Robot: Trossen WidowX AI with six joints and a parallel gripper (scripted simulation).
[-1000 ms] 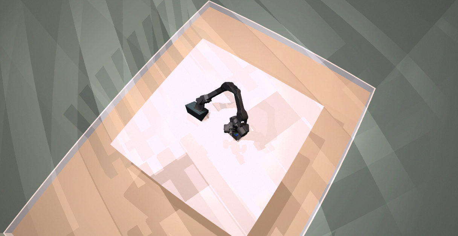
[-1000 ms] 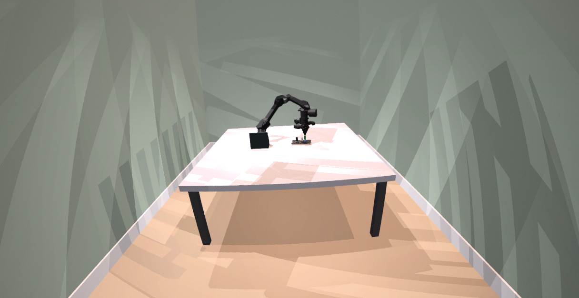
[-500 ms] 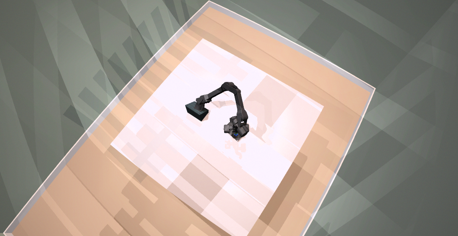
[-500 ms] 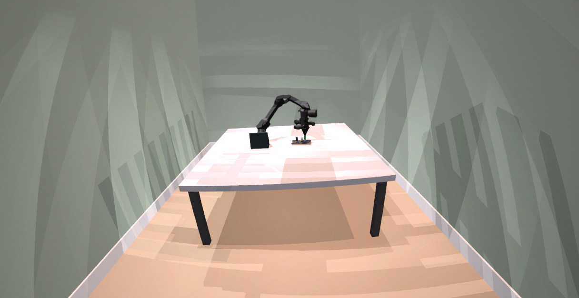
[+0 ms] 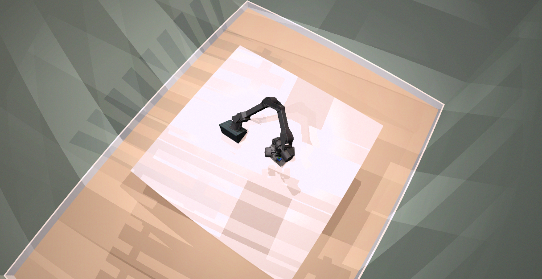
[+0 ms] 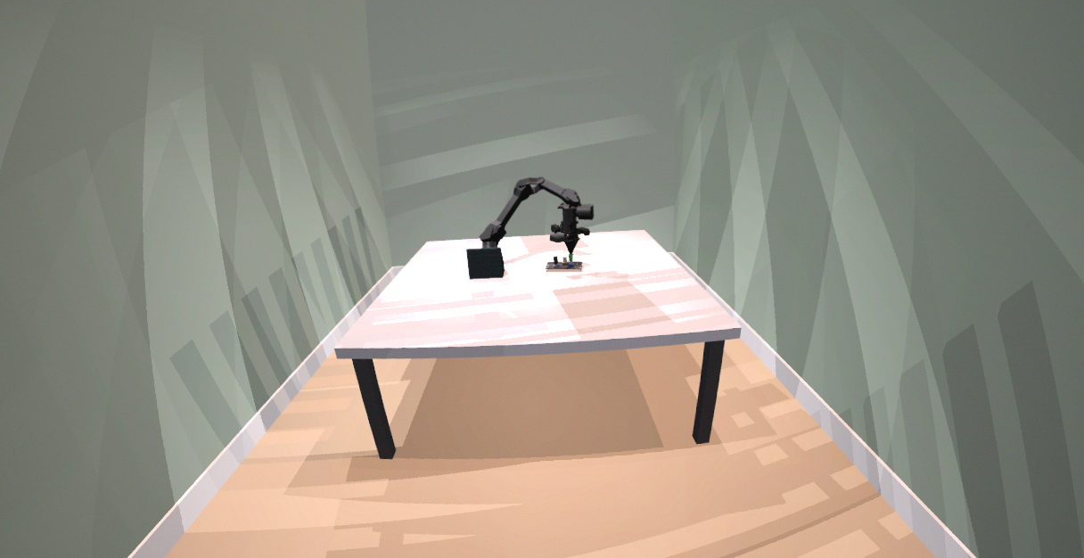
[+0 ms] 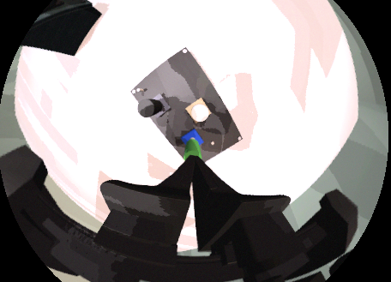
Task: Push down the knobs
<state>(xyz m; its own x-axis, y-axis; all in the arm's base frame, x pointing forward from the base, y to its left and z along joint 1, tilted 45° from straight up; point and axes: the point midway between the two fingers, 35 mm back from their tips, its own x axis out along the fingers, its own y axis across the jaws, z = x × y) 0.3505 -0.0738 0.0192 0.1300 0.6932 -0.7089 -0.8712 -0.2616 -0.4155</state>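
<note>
Right now my gripper tip is 10 mm above the green knob. From my gripper tip the other things lie so: black knob 70 mm behind, 10 mm to the left, 30 mm below; grey part 70 mm behind, 10 mm to the left, 40 mm below.
</note>
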